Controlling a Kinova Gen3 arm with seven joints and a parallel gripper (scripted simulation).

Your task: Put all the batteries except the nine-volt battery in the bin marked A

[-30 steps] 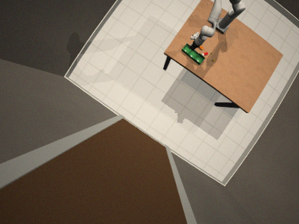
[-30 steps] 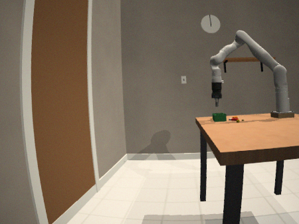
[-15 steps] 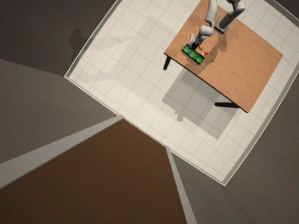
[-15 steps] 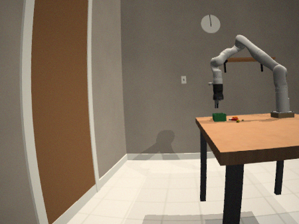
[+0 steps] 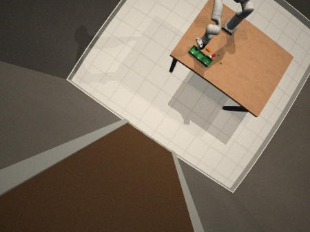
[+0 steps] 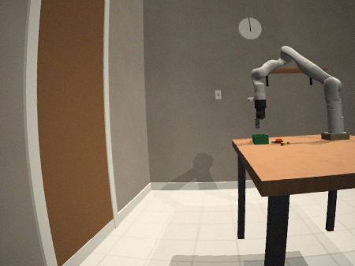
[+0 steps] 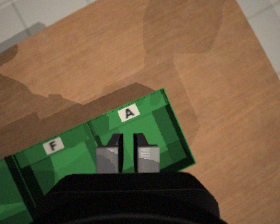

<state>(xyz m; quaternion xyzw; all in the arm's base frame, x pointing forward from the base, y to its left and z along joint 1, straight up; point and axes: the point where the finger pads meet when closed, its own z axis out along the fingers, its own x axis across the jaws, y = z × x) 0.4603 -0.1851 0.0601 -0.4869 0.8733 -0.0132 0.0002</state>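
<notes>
Right now the green bin strip is 7 cm to the left of my hand and 8 cm below it. The rest, counted from my hand: orange nine-volt battery: 11 cm behind, 12 cm to the left, 9 cm below; orange cylindrical battery: 13 cm behind, 4 cm to the left, 9 cm below; red thing: 7 cm behind, 18 cm to the left, 9 cm below.
</notes>
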